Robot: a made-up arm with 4 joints.
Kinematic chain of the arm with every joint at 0, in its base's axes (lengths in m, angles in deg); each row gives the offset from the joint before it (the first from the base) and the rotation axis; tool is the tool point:
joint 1: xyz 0 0 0.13 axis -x
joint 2: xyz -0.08 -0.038 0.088 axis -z
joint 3: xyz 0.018 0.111 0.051 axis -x
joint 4: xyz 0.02 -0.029 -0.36 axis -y
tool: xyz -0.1 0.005 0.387
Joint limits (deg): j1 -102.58..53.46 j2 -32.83..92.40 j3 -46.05..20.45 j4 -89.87..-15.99
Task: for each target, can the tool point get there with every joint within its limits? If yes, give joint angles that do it. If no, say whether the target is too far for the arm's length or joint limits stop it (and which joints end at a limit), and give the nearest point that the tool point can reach.
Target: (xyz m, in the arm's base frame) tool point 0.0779 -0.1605 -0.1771
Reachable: yes | joints -71.88 82.48 -21.00 -59.73
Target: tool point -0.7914 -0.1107 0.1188
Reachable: no: joint limits stop it (at a limit: joint 1, joint 2, joint 3, joint 4) | nearest point -0.0947 -0.1962 0.1623 | short by 0.703 m
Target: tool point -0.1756 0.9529 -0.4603
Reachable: no: too far | nearest point 0.1246 0.3675 -0.0976 | short by 0.751 m
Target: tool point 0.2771 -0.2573 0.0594
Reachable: yes | joints -0.08 44.86 -2.58 -82.20
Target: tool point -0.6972 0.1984 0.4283
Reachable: no: joint limits stop it (at a limit: joint 2, joint 3, joint 4) | nearest point -0.0947 0.1101 0.2956 | short by 0.623 m
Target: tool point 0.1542 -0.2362 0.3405
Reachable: yes | joints 33.39 71.36 -28.31 -62.58
